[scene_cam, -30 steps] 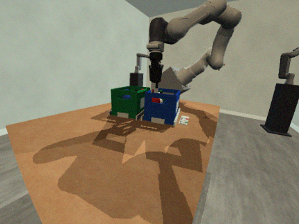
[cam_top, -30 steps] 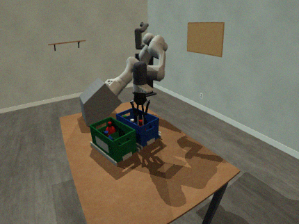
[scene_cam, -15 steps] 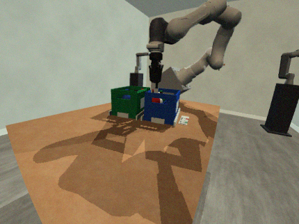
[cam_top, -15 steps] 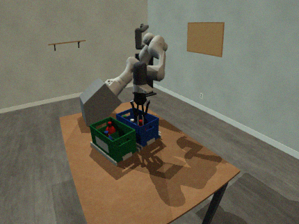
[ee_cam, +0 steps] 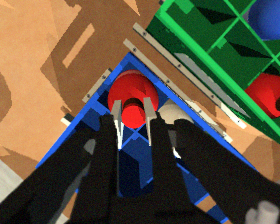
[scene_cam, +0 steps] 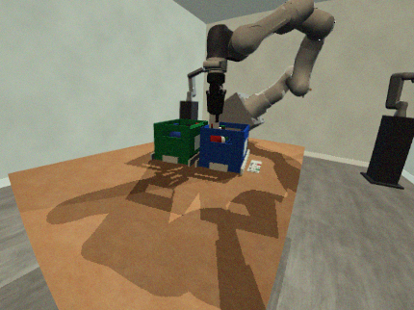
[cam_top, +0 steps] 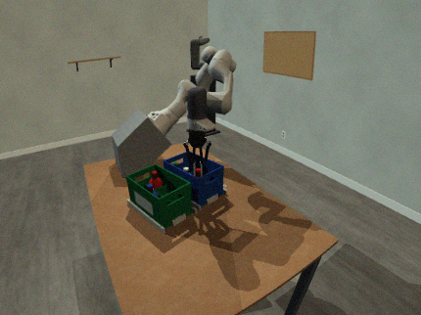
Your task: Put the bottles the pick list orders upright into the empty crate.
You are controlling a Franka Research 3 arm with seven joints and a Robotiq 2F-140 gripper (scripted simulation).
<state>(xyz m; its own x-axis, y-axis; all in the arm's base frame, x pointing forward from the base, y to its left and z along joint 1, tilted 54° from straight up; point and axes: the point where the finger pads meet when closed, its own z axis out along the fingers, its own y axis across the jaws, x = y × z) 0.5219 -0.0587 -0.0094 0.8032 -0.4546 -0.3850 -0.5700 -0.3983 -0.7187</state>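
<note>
Now: hand 9 cm past the white bottle, 1 cm to the left of it and 11 cm above it. Also, from my hand: green crate (6 cm behind, 20 cm to the right, 11 cm below); then green bottle (17 cm behind, 3 cm to the right, 11 cm below); then blue crate (10 cm behind, 3 cm to the left, 11 cm below).
</note>
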